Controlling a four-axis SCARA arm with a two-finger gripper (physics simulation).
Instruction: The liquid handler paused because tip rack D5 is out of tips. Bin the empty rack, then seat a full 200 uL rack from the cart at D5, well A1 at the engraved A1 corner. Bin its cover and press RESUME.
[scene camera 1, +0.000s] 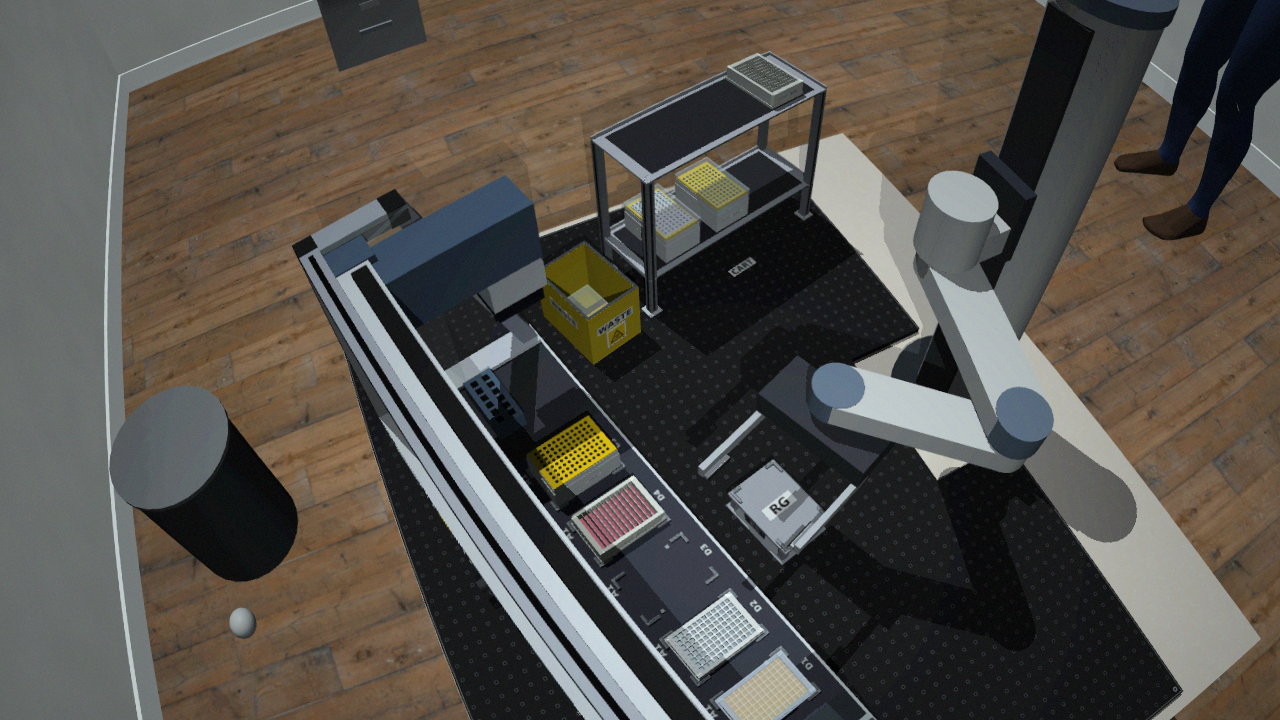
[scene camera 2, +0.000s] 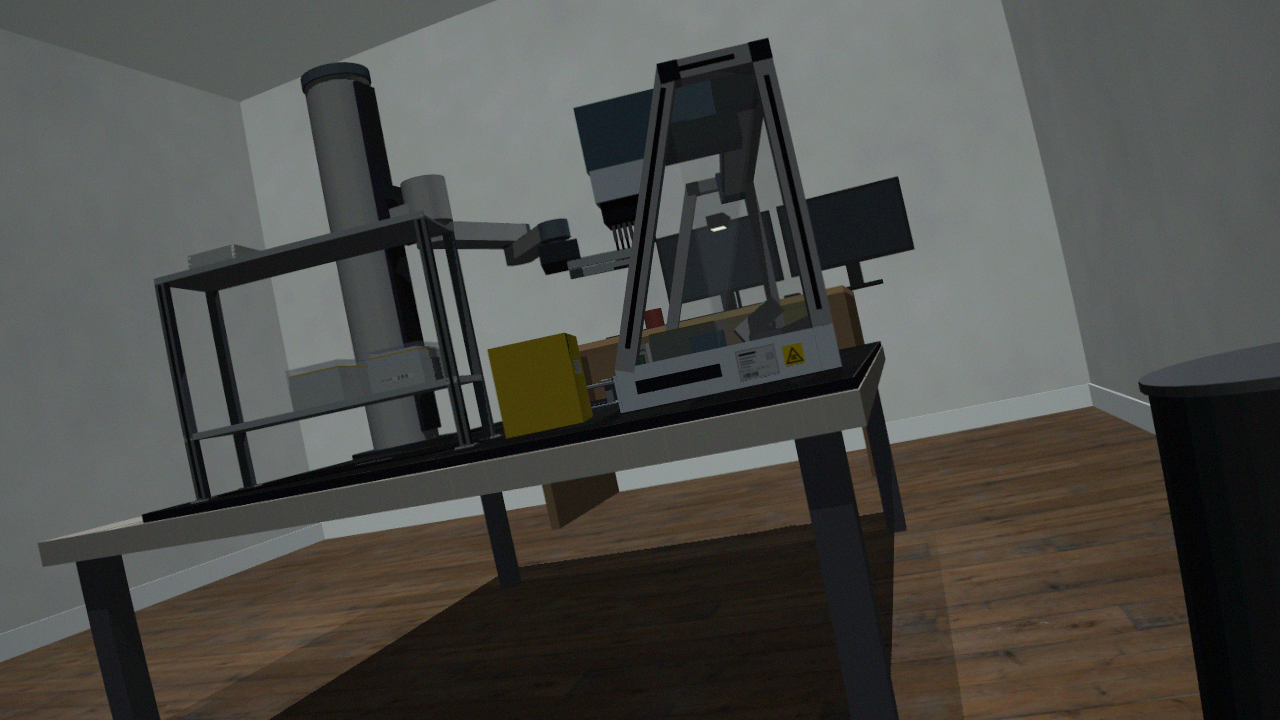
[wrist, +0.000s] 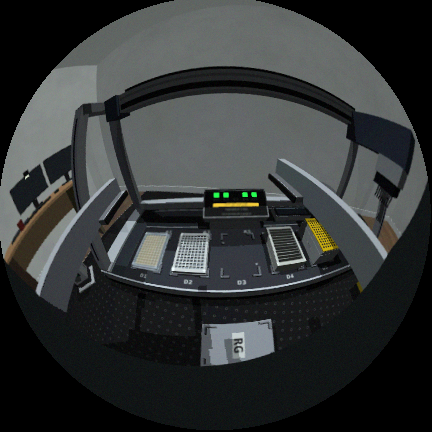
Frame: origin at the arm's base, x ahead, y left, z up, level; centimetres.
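Where they show: gripper, between the fingertips: (scene camera 1: 747, 510) (wrist: 194, 171); arm's base, origin of its link: (scene camera 1: 950, 391).
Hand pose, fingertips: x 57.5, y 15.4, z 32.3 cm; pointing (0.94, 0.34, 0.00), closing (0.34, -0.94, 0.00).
Observation:
Each offset is from my fingertips to the top centre of the thing. "spot": to the spot under its first point.
My gripper (scene camera 1: 750, 507) (wrist: 194, 171) is open and empty, held high near the RG stand (scene camera 1: 757, 495) (wrist: 217, 345). A yellow-topped rack {dz -19.2, dx +14.6, dy -29.1 cm} (scene camera 1: 574, 454) (wrist: 321, 235) with dark holes sits at D5 on the deck. Two yellow-and-grey racks stand on the cart's lower shelf: one (scene camera 1: 664, 228) (scene camera 2: 402, 368) nearer the bin, the other {dz -15.0, dx -33.1, dy -70.4 cm} (scene camera 1: 711, 189) (scene camera 2: 326, 386) beside it. Their covers are hard to make out. The yellow waste bin {dz -17.5, dx -1.5, dy -60.5 cm} (scene camera 1: 592, 333) (scene camera 2: 541, 385) holds a pale flat object {dz -27.9, dx -1.5, dy -60.6 cm} (scene camera 1: 586, 299). The control screen {spot: dz -18.3, dx +23.6, dy -2.0 cm} (wrist: 235, 200) shows green marks and an orange bar; RESUME is not readable.
The cart {dz +4.6, dx -33.1, dy -70.4 cm} (scene camera 1: 650, 250) (scene camera 2: 304, 253) carries a grey rack {dz +7.1, dx -45.7, dy -73.4 cm} (scene camera 1: 765, 78) on top. Plates stand at D1 {dz -23.8, dx +4.8, dy +19.5 cm} (scene camera 1: 768, 689) (wrist: 151, 250), D2 {dz -23.8, dx +7.3, dy +7.3 cm} (scene camera 1: 716, 632) (wrist: 191, 252) and D4 {dz -22.1, dx +12.2, dy -17.0 cm} (scene camera 1: 619, 516) (wrist: 285, 247). The pipetting head (scene camera 1: 465, 241) (scene camera 2: 617, 143) hangs at the deck's bin end.

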